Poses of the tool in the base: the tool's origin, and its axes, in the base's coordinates. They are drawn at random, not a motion.
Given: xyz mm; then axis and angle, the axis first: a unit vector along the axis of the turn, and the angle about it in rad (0 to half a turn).
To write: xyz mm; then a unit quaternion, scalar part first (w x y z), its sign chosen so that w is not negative. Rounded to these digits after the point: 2 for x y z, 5 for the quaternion.
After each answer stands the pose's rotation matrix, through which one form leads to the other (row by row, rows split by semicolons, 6 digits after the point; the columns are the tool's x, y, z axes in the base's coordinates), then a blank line. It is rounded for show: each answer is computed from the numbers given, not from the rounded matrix.
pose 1, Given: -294.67 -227.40 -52.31 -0.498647 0.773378 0.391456 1.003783
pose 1, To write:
-294.67 -227.40 -52.31 0.87667 -0.23989 0.37206 0.18832
0.652211 -0.508705 0.561997; 0.151689 0.813973 0.560748; -0.742706 -0.280478 0.608047

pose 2, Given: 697.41 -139.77 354.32 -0.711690 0.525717 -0.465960 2.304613
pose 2, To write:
697.41 -139.77 354.32 0.40638 -0.65027 0.48035 -0.42575
0.176003 -0.278685 0.944117; -0.970751 -0.208237 0.119501; 0.163297 -0.937535 -0.307184

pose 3, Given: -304.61 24.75 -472.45 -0.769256 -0.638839 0.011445 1.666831
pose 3, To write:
-304.61 24.75 -472.45 0.67235 -0.56943 -0.47289 0.00847
0.552609 0.527160 -0.645543; 0.549944 0.351361 0.757698; 0.626247 -0.773724 -0.095744

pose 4, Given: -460.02 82.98 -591.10 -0.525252 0.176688 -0.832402 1.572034
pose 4, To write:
-460.02 82.98 -591.10 0.70667 -0.37164 0.12501 -0.58896
0.274993 0.739480 0.614449; -0.925321 0.030020 0.377994; 0.261074 -0.672508 0.692512

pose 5, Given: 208.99 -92.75 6.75 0.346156 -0.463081 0.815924 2.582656
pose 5, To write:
208.99 -92.75 6.75 0.27584 0.33273 -0.44511 0.78427
-0.626406 -0.728875 0.276328; 0.136470 -0.451566 -0.881739; 0.767457 -0.514617 0.382333

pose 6, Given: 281.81 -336.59 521.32 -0.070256 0.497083 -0.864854 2.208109
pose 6, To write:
281.81 -336.59 521.32 0.44998 -0.06274 0.44391 -0.77235
-0.587165 0.639378 0.496421; -0.750785 -0.200917 -0.629249; -0.302588 -0.742178 0.598007

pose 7, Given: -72.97 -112.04 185.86 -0.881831 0.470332 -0.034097 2.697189
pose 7, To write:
-72.97 -112.04 185.86 0.22038 -0.86015 0.45877 -0.03326
0.576851 -0.774561 0.259420; -0.803879 -0.481930 0.348600; -0.144990 -0.409632 -0.900655

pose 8, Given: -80.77 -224.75 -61.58 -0.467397 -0.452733 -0.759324 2.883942
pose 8, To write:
-80.77 -224.75 -61.58 0.12847 -0.46352 -0.44898 -0.75303
-0.537282 0.609710 0.582736; 0.222744 -0.563823 0.795292; 0.813457 0.557097 0.167123

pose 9, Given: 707.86 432.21 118.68 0.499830 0.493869 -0.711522 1.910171
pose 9, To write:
707.86 432.21 118.68 0.57754 0.40804 0.40318 -0.58086
0.000100 0.999965 -0.008331; -0.341912 -0.007795 -0.939699; -0.939732 0.002943 0.341900

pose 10, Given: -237.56 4.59 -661.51 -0.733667 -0.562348 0.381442 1.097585
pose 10, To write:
-237.56 4.59 -661.51 0.85316 -0.38272 -0.29335 0.19898
0.748700 -0.114979 -0.652861; 0.564071 0.627859 0.536300; 0.348241 -0.769788 0.534935

